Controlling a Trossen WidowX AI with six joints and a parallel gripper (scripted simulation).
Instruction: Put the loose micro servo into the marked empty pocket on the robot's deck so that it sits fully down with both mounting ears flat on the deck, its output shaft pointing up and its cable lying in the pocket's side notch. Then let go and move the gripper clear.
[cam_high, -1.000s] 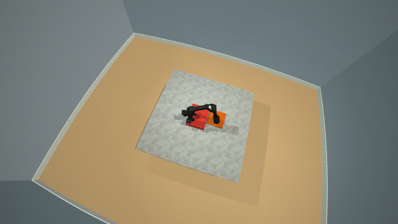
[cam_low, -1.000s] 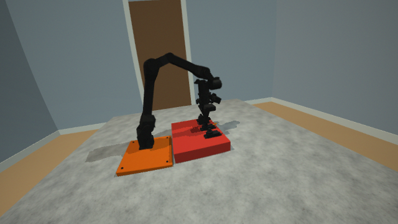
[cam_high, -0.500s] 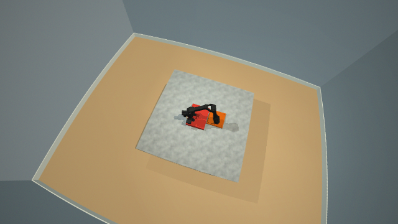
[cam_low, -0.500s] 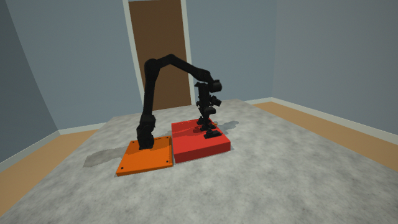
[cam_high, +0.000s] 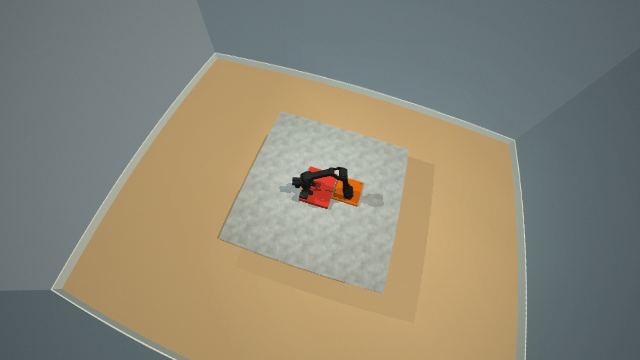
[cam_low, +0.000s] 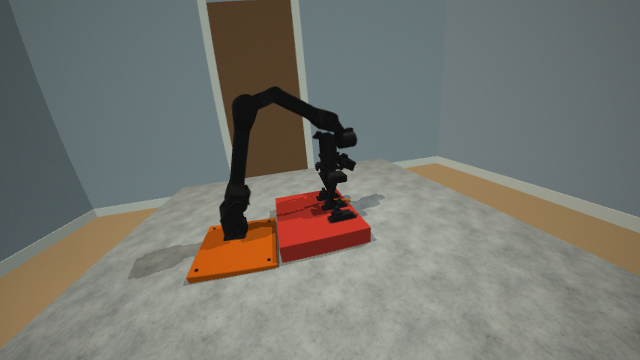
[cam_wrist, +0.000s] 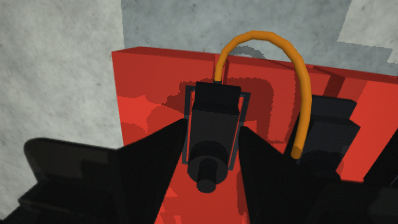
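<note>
My gripper tip is now 12 cm past the deck, 8 cm to the left of it and 4 cm above it.
</note>
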